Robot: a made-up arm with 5 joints. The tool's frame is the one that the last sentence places.
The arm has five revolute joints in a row. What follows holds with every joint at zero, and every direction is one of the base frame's. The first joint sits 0.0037 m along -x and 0.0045 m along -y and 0.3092 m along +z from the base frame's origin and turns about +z. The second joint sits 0.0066 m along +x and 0.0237 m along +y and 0.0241 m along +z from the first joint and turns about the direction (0, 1, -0.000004). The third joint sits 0.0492 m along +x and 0.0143 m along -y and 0.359 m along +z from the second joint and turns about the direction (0, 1, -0.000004). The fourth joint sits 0.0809 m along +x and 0.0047 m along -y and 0.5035 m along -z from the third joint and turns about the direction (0, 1, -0.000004). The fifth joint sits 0.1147 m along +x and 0.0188 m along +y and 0.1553 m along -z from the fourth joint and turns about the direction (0, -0.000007, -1). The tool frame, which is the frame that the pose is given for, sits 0.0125 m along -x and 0.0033 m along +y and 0.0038 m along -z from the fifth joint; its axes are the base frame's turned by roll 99.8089, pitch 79.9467 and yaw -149.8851 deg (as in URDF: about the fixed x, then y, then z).
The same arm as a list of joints. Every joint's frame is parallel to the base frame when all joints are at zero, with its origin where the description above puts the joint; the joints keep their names.
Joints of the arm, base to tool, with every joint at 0 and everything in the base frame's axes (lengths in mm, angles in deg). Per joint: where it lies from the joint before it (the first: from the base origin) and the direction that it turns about. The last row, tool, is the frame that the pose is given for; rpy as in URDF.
joint 1: xyz -3.7 -4.5 309.2 axis 0 0 1
joint 2: xyz 6.6 23.7 24.1 axis 0 1 0
joint 3: xyz 49.2 -14.3 359.0 axis 0 1 0
joint 4: xyz 80.9 -4.7 -503.5 axis 0 1 0
joint 5: xyz 114.7 18.8 -155.3 axis 0 0 -1
tool: xyz -12.5 3.3 -3.8 rpy 99.81 79.95 -149.89

